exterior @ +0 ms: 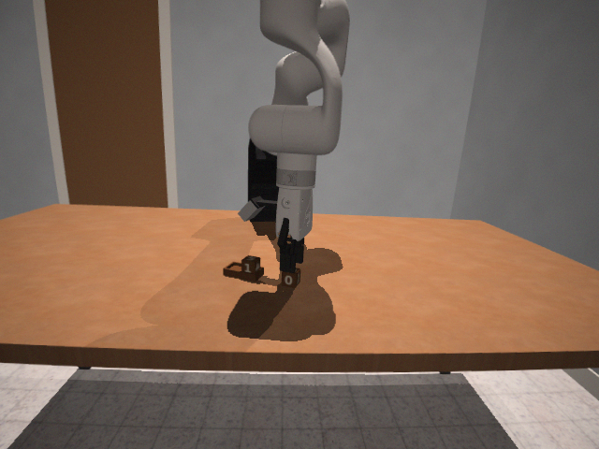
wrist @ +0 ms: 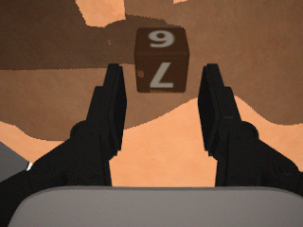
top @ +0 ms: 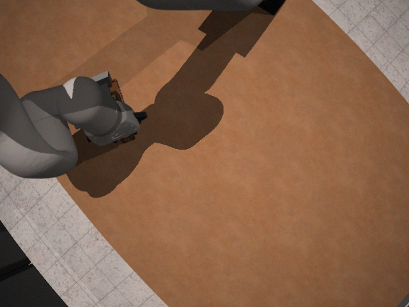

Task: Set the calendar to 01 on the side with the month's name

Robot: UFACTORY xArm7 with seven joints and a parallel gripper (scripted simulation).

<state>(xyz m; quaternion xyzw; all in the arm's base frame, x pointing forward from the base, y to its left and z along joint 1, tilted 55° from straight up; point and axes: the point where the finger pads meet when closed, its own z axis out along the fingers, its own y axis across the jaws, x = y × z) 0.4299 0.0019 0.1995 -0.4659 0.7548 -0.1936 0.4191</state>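
Right now the cube is 4 cm below my hand. Round my hand: calendar tray 10 cm to the right, 5 cm below, 4 cm behind.
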